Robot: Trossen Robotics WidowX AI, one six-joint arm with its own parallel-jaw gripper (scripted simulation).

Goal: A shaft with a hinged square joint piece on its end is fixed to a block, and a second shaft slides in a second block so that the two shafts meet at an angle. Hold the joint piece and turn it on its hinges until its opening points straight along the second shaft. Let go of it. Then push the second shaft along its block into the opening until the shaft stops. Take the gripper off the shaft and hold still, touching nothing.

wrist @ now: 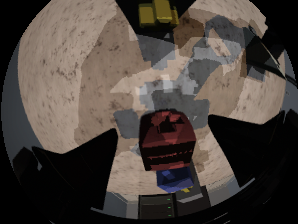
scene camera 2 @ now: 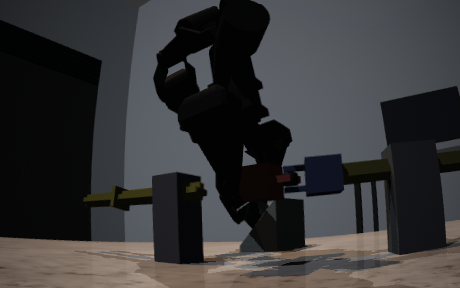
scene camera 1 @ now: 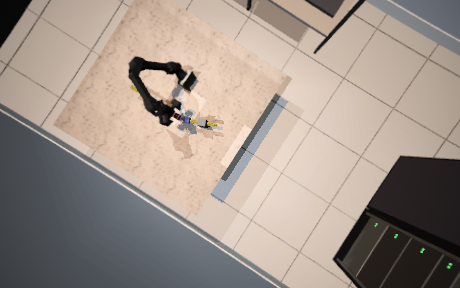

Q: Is the gripper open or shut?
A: Open.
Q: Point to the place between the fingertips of the gripper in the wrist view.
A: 164, 126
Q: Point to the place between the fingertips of the gripper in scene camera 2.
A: At 254, 190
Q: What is the gripper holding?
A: Nothing.
